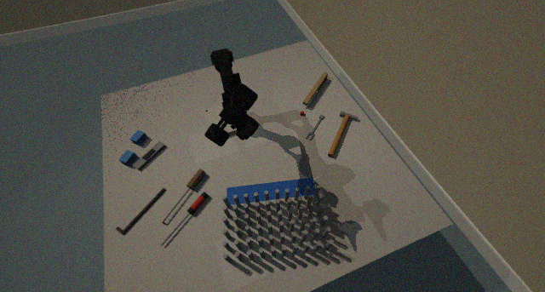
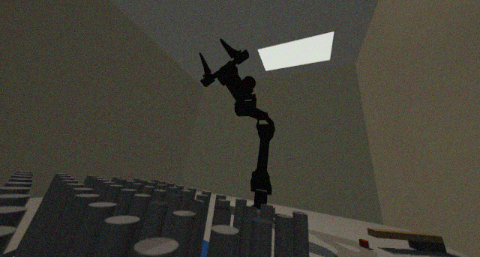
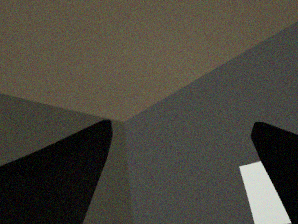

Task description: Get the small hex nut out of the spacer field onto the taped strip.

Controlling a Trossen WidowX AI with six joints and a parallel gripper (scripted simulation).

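The hook tool lies 110 mm behind my gripper tip, 260 mm to the right of it and 530 mm below it. The rest, counted from my gripper tip: grey bar: 400 mm behind, 350 mm to the right, 530 mm below; then wrench: 230 mm behind, 460 mm to the left, 540 mm below; then blue taped strip: 110 mm to the left, 540 mm below.
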